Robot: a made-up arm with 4 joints.
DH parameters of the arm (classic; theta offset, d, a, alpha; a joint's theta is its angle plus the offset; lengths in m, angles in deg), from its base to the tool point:
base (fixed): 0 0.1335 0 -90
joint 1: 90 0.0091 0.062 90
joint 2: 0 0.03 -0.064 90
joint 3: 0 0.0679 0.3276 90
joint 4: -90 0.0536 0.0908 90
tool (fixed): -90 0.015 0 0
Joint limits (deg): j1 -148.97..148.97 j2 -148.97..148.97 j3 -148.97..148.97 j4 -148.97..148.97
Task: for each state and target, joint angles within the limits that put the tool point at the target. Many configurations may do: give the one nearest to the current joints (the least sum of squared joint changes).
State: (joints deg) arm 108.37 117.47 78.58 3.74
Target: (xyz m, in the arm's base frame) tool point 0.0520 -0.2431 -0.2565
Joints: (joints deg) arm 62.77 105.46 127.97 52.22
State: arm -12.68 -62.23 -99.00 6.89
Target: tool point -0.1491 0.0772 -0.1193
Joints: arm -47.59 -69.02 -80.30 0.03
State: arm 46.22 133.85 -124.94 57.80
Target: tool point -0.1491 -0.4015 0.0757
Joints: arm 21.55 97.98 -148.97 40.48
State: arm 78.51 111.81 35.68 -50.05
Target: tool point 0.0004 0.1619 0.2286
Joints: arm 81.45 118.41 -16.19 -37.83
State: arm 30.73 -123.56 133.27 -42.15
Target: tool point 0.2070 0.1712 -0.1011
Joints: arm 17.20 -122.45 129.66 -34.72
